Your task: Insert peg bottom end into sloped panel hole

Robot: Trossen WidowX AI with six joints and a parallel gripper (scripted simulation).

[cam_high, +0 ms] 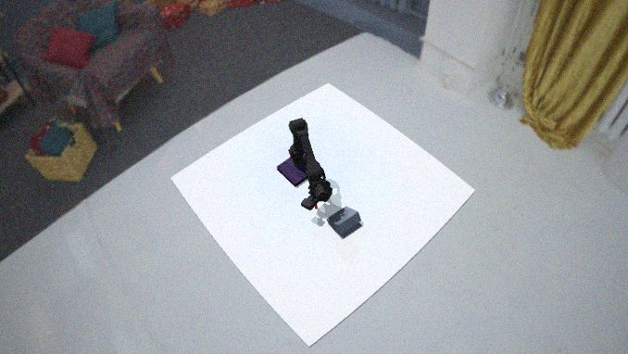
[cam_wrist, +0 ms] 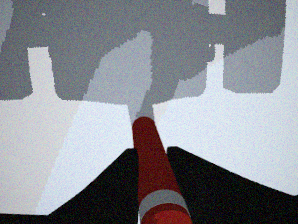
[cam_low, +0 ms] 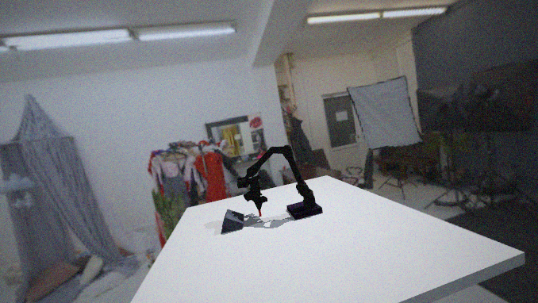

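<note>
Right now the sloped panel is 150 mm ahead of my gripper tip, 70 mm to the left of it and 10 mm below it. From my gripper tip the other things lie so: red peg (20 mm above).
</note>
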